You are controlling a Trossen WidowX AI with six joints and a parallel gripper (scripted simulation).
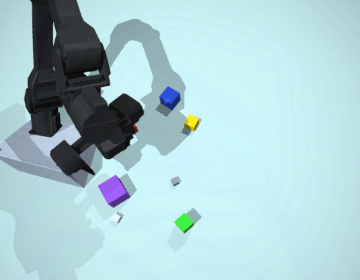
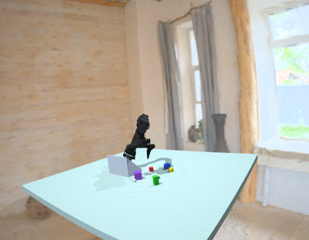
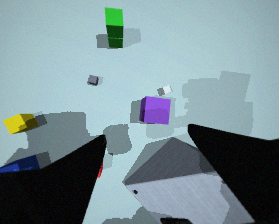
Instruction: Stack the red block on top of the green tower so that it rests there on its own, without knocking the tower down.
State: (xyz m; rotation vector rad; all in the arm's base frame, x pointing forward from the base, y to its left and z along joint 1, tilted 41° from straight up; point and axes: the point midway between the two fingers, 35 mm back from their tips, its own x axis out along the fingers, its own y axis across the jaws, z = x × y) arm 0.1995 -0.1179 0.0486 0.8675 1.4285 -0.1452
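Right now my gripper tip is 11 cm to the right of the red block, 11 cm above it and 1 cm past it. The rest, counted from my gripper tip: yellow block (15 cm to the left, 14 cm ahead, 11 cm below); purple block (10 cm below, 5 cm to the right, 1 cm behind); blue block (20 cm to the left, 10 cm below, 7 cm ahead).
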